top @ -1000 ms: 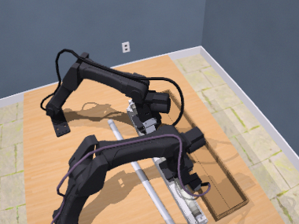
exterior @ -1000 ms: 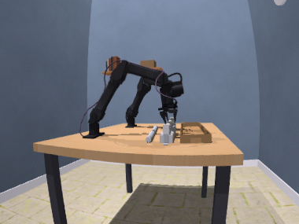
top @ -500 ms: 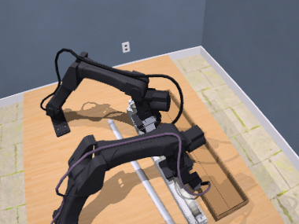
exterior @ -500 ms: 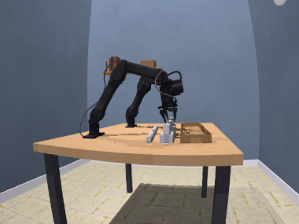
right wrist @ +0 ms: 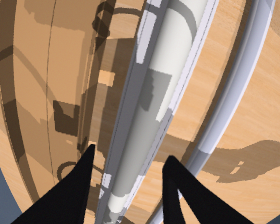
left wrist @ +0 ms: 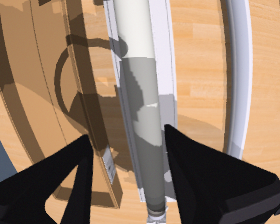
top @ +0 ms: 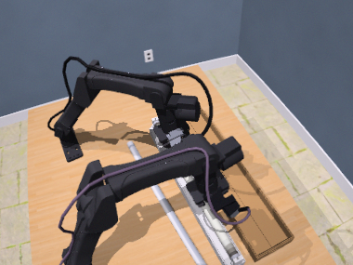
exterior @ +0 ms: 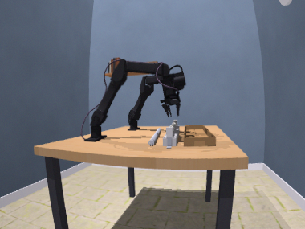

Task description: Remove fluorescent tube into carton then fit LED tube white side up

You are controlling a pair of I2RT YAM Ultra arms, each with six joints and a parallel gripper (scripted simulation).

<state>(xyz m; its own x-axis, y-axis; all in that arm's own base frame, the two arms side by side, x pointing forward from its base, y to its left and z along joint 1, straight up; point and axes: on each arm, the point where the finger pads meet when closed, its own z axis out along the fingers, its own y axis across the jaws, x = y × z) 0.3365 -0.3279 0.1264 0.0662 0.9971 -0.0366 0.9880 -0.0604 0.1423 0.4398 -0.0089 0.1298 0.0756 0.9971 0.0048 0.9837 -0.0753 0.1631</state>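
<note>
The old fluorescent tube is 1 cm ahead of my left hand, 11 cm to the right of it and 6 cm below it. Round my left hand: light fixture 1 cm ahead, 11 cm to the right, 7 cm below; then LED tube 9 cm behind, 13 cm to the right, 11 cm below; then brown carton 15 cm ahead, 9 cm to the right, 11 cm below.
My right gripper is now 20 mm past the old fluorescent tube, 120 mm to the right of it and 60 mm above it. From my right hand the other things lie so: light fixture (20 mm behind, 120 mm to the left, 80 mm below); then LED tube (120 mm behind, 100 mm to the left, 120 mm below); then lampholder (20 mm ahead, 180 mm to the right, 60 mm below).
</note>
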